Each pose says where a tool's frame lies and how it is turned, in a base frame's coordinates. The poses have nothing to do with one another.
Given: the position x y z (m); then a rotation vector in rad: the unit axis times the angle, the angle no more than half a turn.
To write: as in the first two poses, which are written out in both.
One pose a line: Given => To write
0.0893 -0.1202 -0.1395 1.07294 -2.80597 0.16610 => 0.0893 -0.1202 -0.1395 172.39 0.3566 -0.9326 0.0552
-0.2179 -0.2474 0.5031 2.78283 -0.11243 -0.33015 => -0.2179 -0.2474 0.5031 160.69 0.9922 -0.0401 -0.1177
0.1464 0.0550 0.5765 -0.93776 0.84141 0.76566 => 0.1464 0.0550 0.5765 84.47 -0.6361 0.5707 0.5193
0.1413 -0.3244 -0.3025 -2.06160 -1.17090 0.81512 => 0.1413 -0.3244 -0.3025 143.65 -0.8223 -0.4670 0.3251
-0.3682 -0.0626 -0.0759 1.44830 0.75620 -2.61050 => -0.3682 -0.0626 -0.0759 176.45 0.4703 0.2455 -0.8477
